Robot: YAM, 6 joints.
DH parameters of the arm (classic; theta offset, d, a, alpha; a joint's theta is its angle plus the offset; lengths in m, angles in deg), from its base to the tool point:
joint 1: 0 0.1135 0.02 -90
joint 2: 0 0 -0.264 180
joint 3: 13.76 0 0.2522 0
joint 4: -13.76 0 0.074 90
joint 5: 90 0 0 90
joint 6: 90 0.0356 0 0
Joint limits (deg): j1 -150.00..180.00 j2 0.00..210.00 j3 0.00..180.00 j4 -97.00..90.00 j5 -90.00..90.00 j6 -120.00..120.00
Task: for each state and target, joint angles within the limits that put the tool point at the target. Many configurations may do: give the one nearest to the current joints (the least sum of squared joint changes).
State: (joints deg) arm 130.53 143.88 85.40 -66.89 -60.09 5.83
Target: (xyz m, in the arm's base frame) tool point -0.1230 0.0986 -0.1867
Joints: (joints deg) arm 130.44 187.25 75.53 -57.76 -56.41 5.83
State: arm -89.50 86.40 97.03 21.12 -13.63 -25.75
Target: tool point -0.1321 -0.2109 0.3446
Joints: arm -123.49 60.18 49.80 3.63 -10.04 -25.75
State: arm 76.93 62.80 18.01 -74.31 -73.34 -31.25
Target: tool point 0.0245 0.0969 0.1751
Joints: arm 55.99 59.28 25.74 -76.03 -72.16 -31.25
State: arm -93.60 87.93 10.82 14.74 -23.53 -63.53
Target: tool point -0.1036 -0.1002 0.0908
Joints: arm -139.92 58.68 2.51 9.91 -16.26 -63.53
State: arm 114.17 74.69 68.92 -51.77 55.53 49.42
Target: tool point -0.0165 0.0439 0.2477
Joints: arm 136.08 30.46 40.53 -89.36 34.52 49.42
